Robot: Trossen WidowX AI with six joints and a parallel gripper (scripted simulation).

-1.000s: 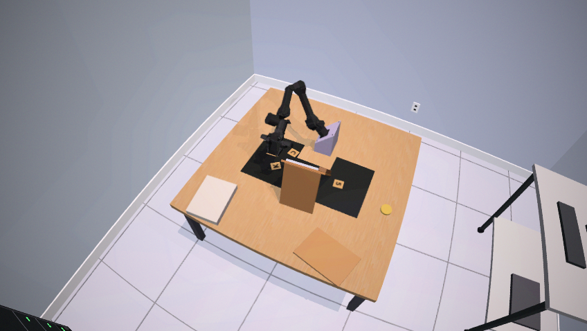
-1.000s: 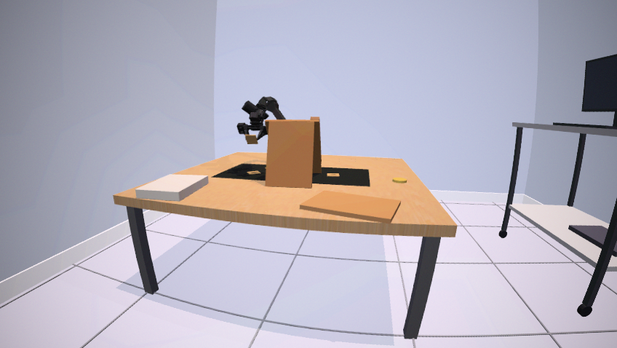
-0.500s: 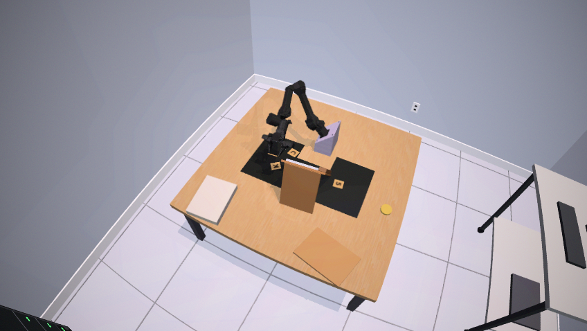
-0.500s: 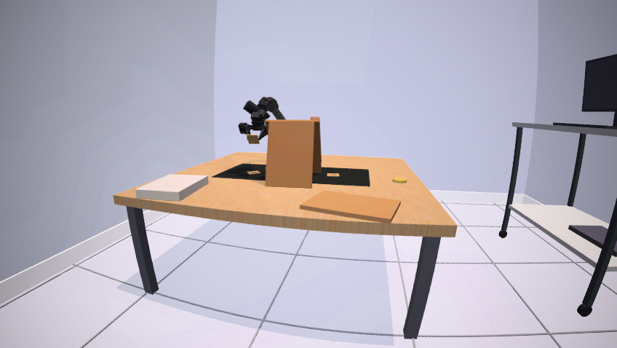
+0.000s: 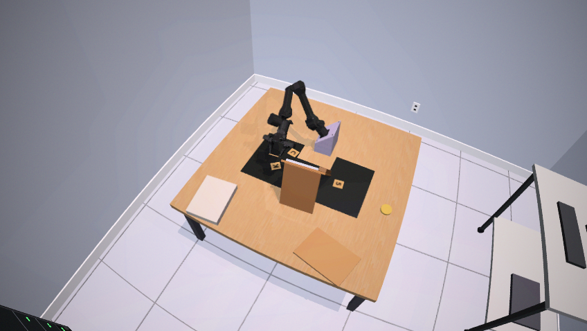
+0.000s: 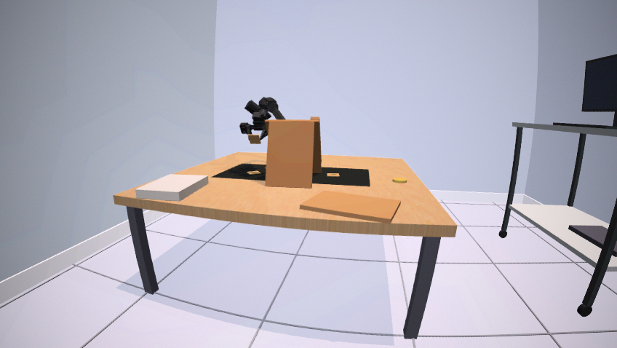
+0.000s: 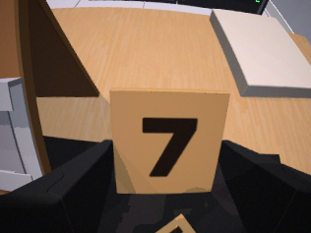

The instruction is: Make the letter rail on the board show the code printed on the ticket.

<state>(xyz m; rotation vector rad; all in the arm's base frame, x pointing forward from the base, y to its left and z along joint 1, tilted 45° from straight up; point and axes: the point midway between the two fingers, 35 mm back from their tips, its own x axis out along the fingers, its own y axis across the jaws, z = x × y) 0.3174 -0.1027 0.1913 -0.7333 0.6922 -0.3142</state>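
My gripper tip is 50 mm past the white ticket, 230 mm to the right of it and 80 mm above it. The rest, counted from my gripper tip: thin panel 410 mm ahead, 450 mm to the left, 180 mm below; white slab 310 mm ahead, 280 mm to the right, 160 mm below.
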